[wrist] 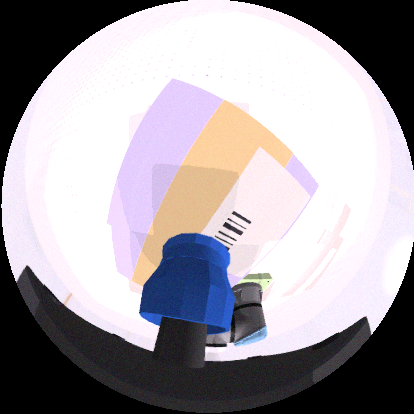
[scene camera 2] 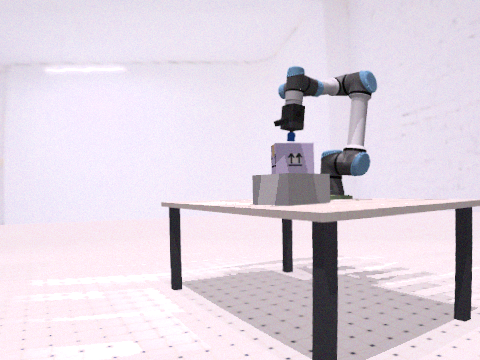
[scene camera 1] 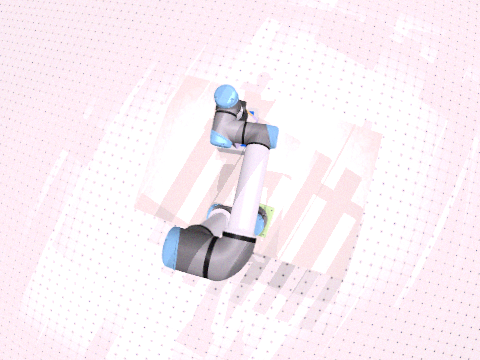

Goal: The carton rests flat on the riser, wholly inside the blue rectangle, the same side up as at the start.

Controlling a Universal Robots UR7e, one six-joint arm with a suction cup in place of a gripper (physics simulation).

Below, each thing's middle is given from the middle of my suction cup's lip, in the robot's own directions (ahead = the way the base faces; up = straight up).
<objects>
Right now my suction cup is 90 mm above the carton [scene camera 2: 285,157] and 10 mm to the right of it. Also, from my suction cup: grey riser [scene camera 2: 286,189]: 210 mm below, 20 mm to the left, 20 mm ahead.
</objects>
